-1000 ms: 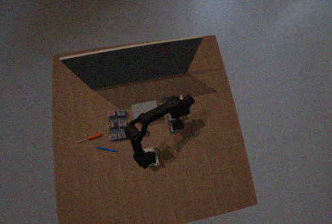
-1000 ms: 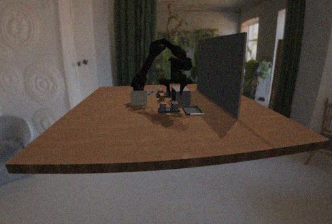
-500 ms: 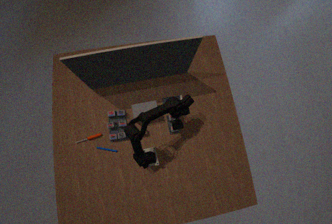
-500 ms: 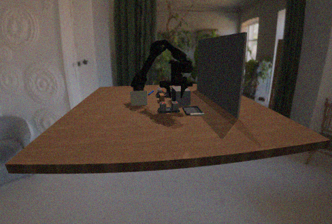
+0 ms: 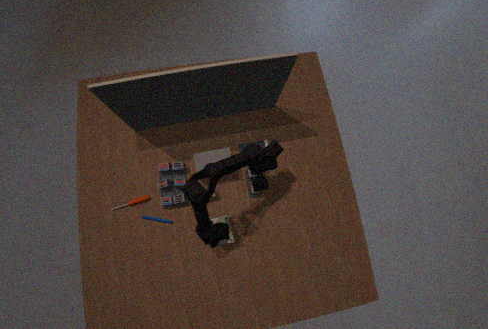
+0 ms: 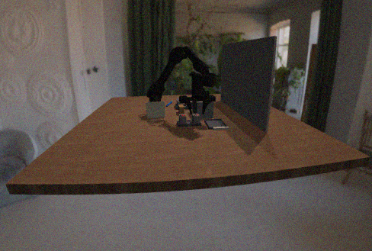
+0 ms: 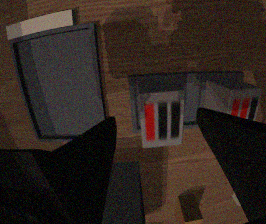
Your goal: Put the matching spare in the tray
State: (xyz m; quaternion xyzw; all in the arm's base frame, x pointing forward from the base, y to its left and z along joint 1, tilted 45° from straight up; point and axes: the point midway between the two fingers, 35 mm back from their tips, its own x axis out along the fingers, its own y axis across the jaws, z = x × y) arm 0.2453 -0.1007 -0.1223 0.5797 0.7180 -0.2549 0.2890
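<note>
Right now my gripper tip is 1 cm past the grey spare module, 1 cm to the right of it and 2 cm above it. The rest, counted from my gripper tip: mounted unit: 5 cm ahead, 19 cm to the left; dark flat tray: 10 cm ahead, 1 cm to the right, 5 cm below; small tan block: 8 cm behind, 22 cm to the left, 3 cm below.
</note>
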